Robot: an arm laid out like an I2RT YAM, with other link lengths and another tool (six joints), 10 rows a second.
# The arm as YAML. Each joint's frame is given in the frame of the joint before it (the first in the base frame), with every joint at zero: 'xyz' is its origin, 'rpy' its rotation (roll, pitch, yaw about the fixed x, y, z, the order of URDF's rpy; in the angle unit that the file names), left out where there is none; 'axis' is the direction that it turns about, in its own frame. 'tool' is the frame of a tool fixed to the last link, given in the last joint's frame.
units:
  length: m
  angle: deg
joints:
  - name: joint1
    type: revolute
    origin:
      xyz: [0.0, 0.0, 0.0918]
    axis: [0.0, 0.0, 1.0]
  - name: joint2
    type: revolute
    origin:
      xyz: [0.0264, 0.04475, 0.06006]
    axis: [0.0, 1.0, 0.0]
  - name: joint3
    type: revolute
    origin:
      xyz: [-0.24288, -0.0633, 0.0]
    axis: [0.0, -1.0, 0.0]
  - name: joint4
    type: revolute
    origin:
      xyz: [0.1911, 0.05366, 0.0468]
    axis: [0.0, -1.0, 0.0]
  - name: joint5
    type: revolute
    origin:
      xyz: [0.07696, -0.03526, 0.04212]
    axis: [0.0, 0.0, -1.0]
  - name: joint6
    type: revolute
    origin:
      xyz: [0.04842, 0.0, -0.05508]
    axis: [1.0, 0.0, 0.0]
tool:
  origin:
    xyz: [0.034, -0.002, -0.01]
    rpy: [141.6, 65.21, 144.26]
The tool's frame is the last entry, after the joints.
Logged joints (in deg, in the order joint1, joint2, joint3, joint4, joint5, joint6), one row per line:
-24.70 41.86 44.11 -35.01 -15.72 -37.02
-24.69 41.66 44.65 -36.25 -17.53 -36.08
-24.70 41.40 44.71 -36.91 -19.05 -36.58
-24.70 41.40 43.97 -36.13 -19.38 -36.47
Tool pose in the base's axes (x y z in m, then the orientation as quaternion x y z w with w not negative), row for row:
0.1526 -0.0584 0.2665 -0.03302 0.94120 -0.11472 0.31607
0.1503 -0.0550 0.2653 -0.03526 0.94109 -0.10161 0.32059
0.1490 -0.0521 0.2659 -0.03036 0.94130 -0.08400 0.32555
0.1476 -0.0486 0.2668 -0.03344 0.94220 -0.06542 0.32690
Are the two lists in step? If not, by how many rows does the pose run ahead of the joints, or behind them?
The pose runs 2 rows behind the joints: the pose in row i belongs to the joints in row i - 2.
